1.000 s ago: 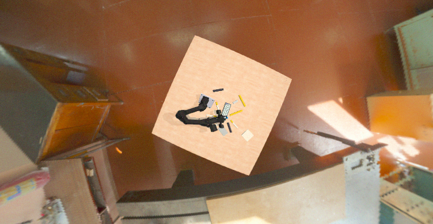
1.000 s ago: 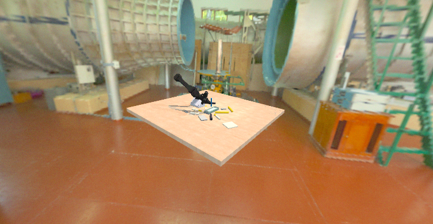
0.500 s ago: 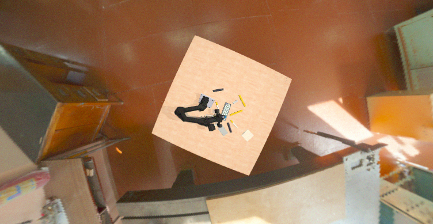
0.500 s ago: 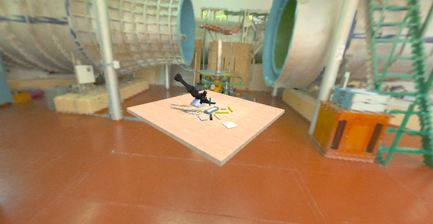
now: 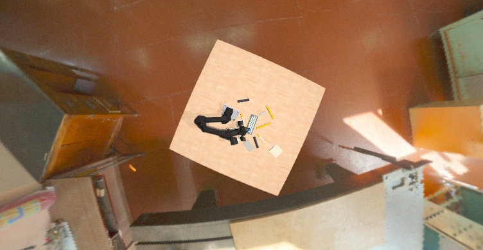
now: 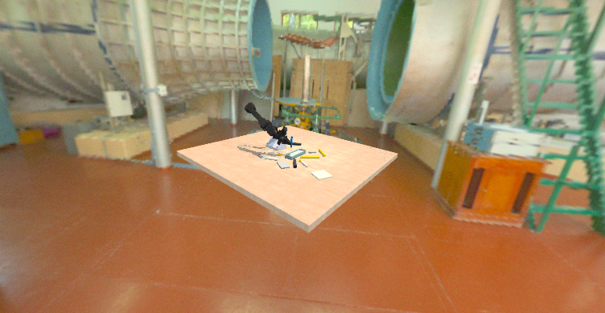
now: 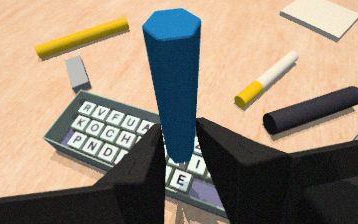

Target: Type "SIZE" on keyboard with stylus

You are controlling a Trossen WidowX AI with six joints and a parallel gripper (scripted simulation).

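My gripper tip is 2 cm short of the I key, 1 cm to the left of it and 9 cm above it. The rest, counted from my gripper tip: blue stylus (2 cm below); Z key (4 cm ahead, 9 cm below); grey pad (7 cm ahead, 18 cm to the right, 10 cm below).
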